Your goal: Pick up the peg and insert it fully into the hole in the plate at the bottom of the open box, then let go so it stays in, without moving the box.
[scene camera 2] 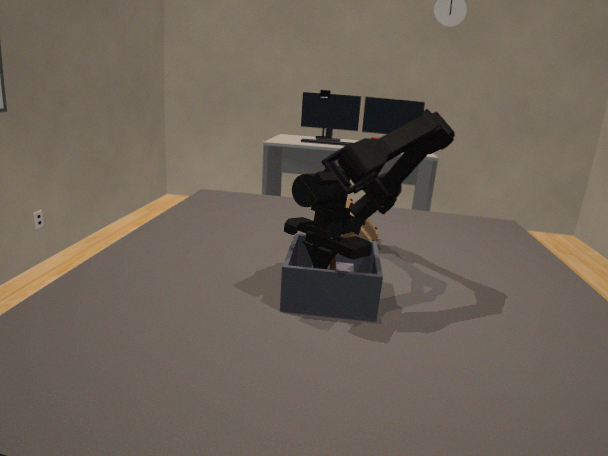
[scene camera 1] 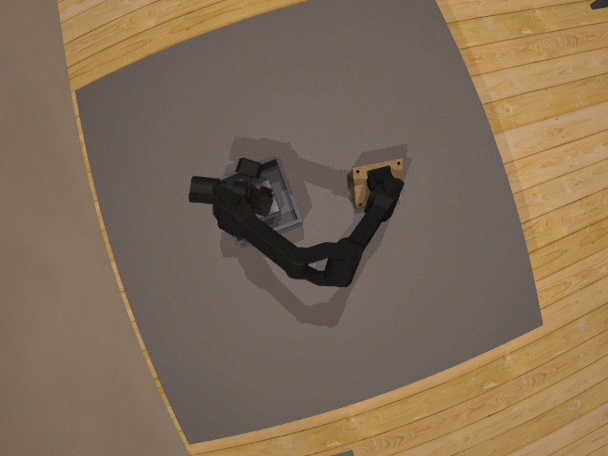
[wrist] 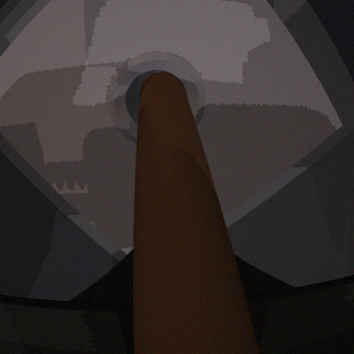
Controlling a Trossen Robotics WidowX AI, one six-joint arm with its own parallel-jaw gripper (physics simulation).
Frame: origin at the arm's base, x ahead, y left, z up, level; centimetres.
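Seen in the pictures: arm's base, link origin: [scene camera 2: 356,214] [scene camera 1: 379,177].
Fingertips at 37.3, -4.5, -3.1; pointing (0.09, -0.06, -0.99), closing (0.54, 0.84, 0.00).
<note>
Offsets run from my fingertips to a thing's top centre, as dx, dy, dz. "spot": to the spot under its first point. Level surfaces: height alone.
The brown peg {-3.2, +2.0, +7.2} [wrist: 175,200] [scene camera 2: 333,263] is held by my gripper [scene camera 2: 321,265], which is shut on it and reaches down inside the open box. In the wrist view the peg's far tip lies over the round hole [wrist: 134,97], covering its middle and right; dark hole shows to the left of the tip. Whether the tip is in the hole or above it I cannot tell. The pale plate {spot: -0.6, +4.7, +0.0} [wrist: 280,145] lies at the bottom of the grey-blue box {-4.0, +2.2, +4.0} [scene camera 1: 290,200] [scene camera 2: 330,294]. In scene camera 1 the arm hides the peg and the hole.
The arm's wooden base block [scene camera 1: 361,192] stands to the right of the box in scene camera 1. The grey table top {dz -5.8} [scene camera 1: 400,340] [scene camera 2: 200,370] lies under both. The box walls stand close around the gripper fingers. A desk [scene camera 2: 272,165] with two monitors is far behind.
</note>
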